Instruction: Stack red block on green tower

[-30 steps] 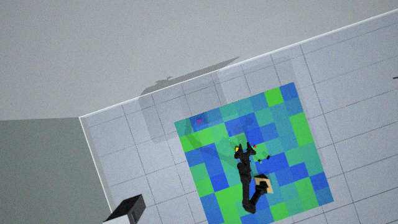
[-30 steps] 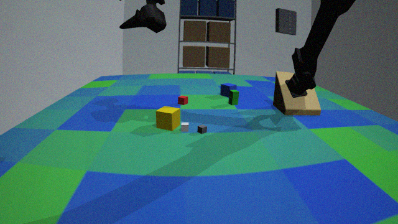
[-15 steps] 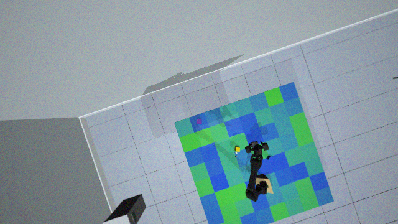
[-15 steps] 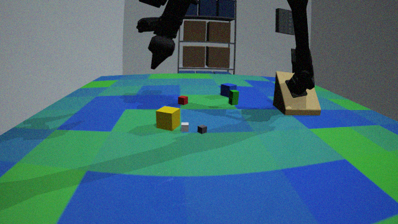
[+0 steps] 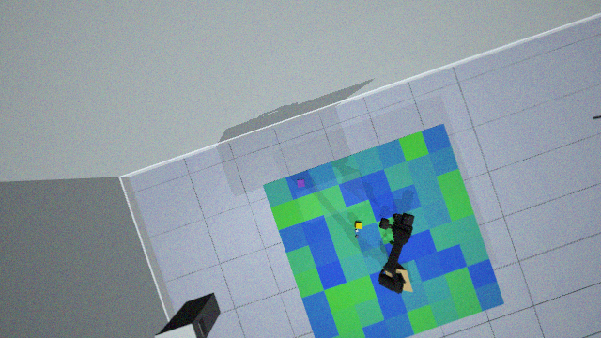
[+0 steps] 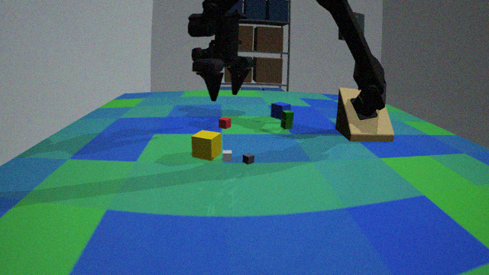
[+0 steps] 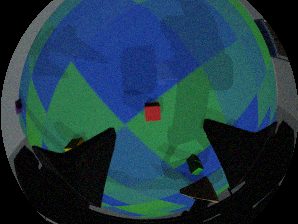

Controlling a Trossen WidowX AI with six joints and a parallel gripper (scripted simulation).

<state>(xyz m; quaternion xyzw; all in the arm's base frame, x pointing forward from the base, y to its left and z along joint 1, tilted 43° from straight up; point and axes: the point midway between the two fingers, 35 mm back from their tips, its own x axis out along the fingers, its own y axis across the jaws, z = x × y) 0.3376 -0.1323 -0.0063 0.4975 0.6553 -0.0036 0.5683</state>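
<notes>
Now: gripper tip 6 cm above the red block and 1 cm to the right of it. From my gripper tip the other things lie so: small white cube 21 cm to the left, 7 cm below, 2 cm ahead; then blue cube 17 cm behind, 8 cm to the right, 5 cm below; then yellow cube 18 cm to the left, 6 cm ahead, 5 cm below.
</notes>
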